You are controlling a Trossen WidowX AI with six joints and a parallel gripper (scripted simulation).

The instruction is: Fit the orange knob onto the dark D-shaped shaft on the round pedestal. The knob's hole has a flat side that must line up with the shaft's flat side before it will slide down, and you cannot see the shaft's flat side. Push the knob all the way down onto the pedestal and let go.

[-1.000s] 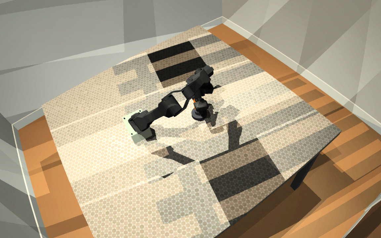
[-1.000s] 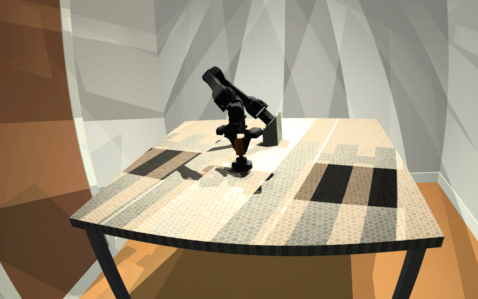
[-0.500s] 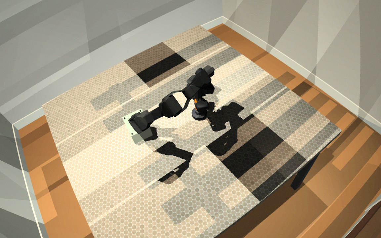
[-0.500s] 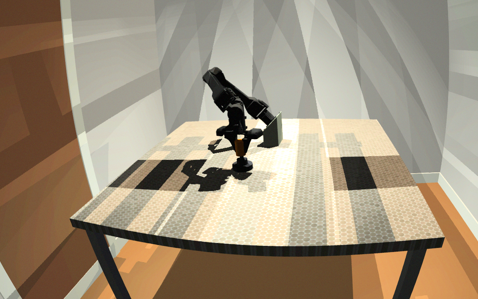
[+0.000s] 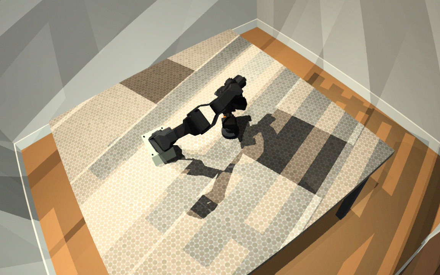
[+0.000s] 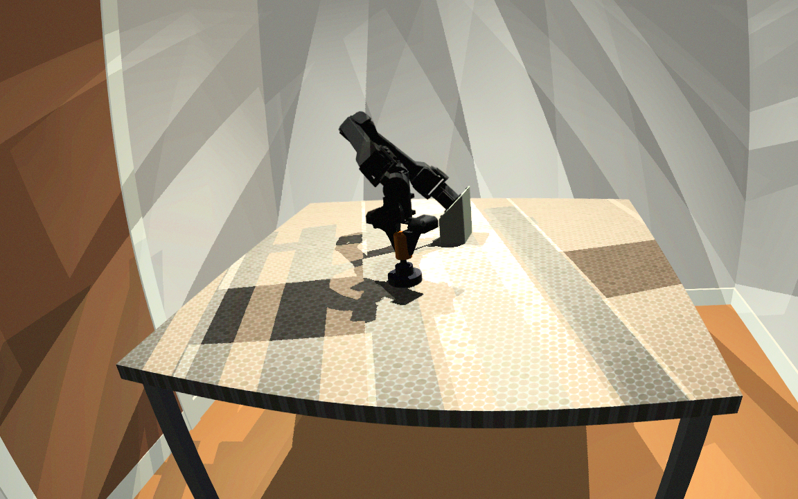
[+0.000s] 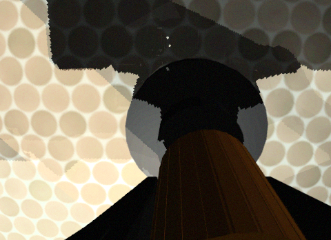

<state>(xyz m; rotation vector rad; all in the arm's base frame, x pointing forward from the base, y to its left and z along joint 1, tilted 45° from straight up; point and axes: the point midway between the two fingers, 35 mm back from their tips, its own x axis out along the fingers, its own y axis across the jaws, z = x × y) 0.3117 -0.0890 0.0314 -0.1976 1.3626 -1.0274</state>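
Right now my gripper tip is 20 mm below the orange knob. From my gripper tip the other things lie so: dark round pedestal: 40 mm below.
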